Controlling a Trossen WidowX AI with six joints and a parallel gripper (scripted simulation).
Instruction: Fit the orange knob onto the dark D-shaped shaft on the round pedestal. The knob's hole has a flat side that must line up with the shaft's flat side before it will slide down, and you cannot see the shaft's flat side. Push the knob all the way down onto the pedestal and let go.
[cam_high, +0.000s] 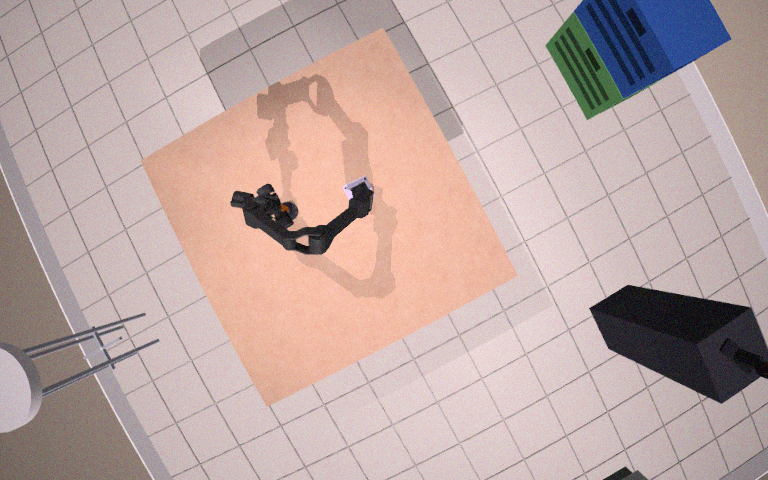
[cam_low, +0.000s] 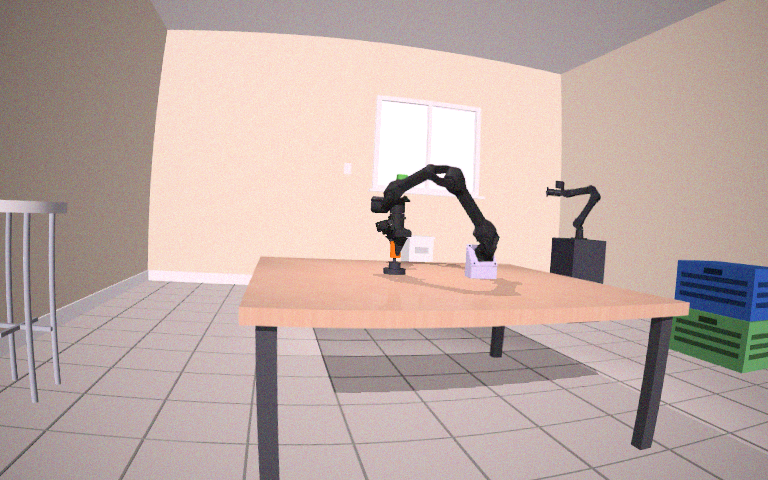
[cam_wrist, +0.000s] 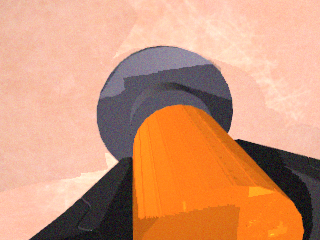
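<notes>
Now: the orange knob 20 mm above my gripper tip. Also, from my gripper tip: round pedestal (40 mm below).
</notes>
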